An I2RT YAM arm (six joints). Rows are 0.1 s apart.
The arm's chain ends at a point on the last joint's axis. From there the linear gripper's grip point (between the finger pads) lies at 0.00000 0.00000 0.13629 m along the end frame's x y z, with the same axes.
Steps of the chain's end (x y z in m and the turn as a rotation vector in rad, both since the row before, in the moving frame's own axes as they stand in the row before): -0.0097, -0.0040, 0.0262, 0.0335, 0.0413, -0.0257; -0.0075, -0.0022, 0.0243, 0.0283, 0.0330, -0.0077; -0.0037, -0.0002, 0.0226, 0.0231, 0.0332, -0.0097; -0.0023, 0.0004, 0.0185, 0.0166, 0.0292, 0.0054; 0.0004, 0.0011, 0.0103, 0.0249, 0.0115, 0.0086; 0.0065, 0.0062, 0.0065, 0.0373, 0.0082, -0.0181; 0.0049, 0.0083, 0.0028, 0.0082, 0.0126, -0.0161; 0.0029, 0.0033, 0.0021, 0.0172, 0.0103, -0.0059; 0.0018, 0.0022, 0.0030, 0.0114, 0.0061, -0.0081
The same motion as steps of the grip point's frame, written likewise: -0.0041, -0.0086, 0.0260, 0.0335, 0.0413, -0.0257; -0.0030, -0.0061, 0.0242, 0.0283, 0.0330, -0.0077; 0.0008, -0.0034, 0.0225, 0.0231, 0.0332, -0.0097; 0.0017, -0.0019, 0.0184, 0.0166, 0.0292, 0.0054; 0.0020, -0.0023, 0.0102, 0.0249, 0.0115, 0.0086; 0.0076, 0.0011, 0.0064, 0.0373, 0.0082, -0.0181; 0.0066, 0.0072, 0.0028, 0.0082, 0.0126, -0.0161; 0.0043, 0.0010, 0.0021, 0.0172, 0.0103, -0.0059; 0.0026, 0.0006, 0.0030, 0.0114, 0.0061, -0.0081
